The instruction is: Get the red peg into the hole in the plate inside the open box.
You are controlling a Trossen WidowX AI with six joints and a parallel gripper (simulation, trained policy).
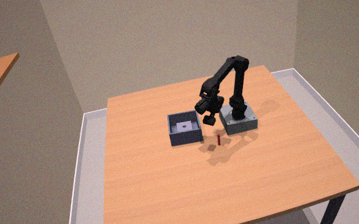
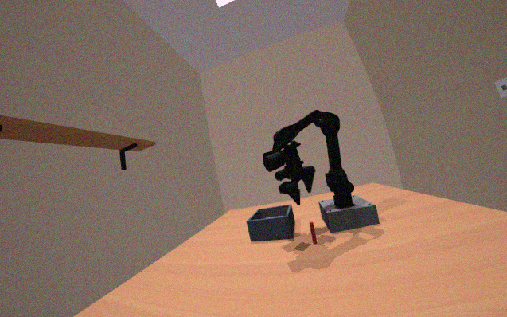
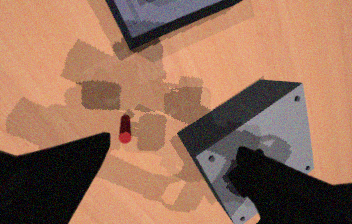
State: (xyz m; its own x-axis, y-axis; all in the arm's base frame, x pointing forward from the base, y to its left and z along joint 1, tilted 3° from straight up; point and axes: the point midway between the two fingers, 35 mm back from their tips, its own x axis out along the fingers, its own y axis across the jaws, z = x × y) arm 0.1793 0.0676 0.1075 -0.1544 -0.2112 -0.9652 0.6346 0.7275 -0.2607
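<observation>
My gripper tip is now 120 mm above the red peg and 40 mm to the right of it. Round my gripper tip: grey plate 160 mm ahead, 140 mm to the right, 120 mm below; then blue-grey box 160 mm ahead, 140 mm to the right, 140 mm below.
</observation>
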